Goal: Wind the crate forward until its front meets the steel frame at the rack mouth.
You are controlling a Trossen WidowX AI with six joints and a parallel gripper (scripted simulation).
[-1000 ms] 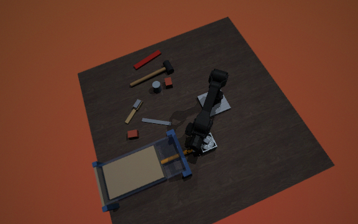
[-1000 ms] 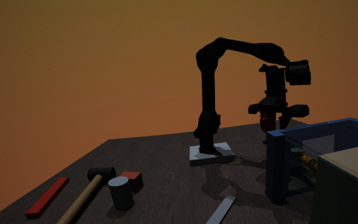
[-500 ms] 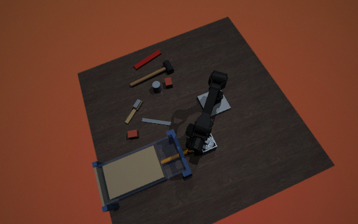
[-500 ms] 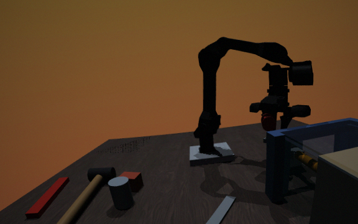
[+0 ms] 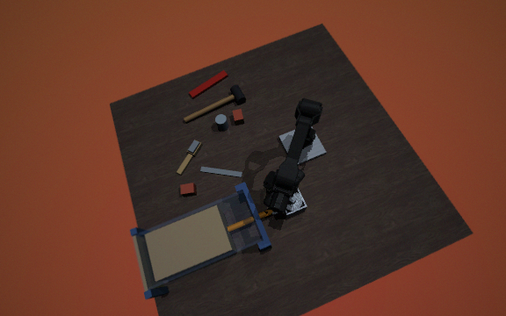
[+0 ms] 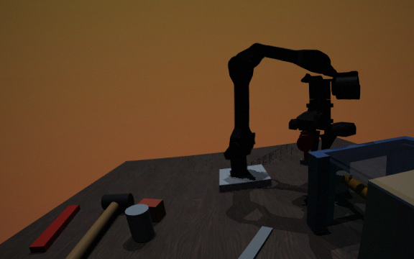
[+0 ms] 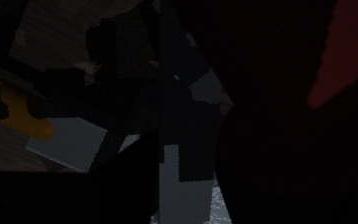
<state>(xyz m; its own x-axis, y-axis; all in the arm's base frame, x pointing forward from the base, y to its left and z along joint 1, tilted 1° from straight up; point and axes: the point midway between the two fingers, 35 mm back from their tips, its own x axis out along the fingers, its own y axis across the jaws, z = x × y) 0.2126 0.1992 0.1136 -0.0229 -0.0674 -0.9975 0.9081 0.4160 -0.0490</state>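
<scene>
My gripper tip is now 20 mm short of the red knob, 50 mm to the left of it and 40 mm below it. The rest, counted from my gripper tip: blue steel frame: 140 mm ahead, 40 mm to the left; winch: 40 mm behind, 40 mm to the left, 70 mm below; winch handle: 10 mm ahead, 10 mm to the right, 10 mm above.
</scene>
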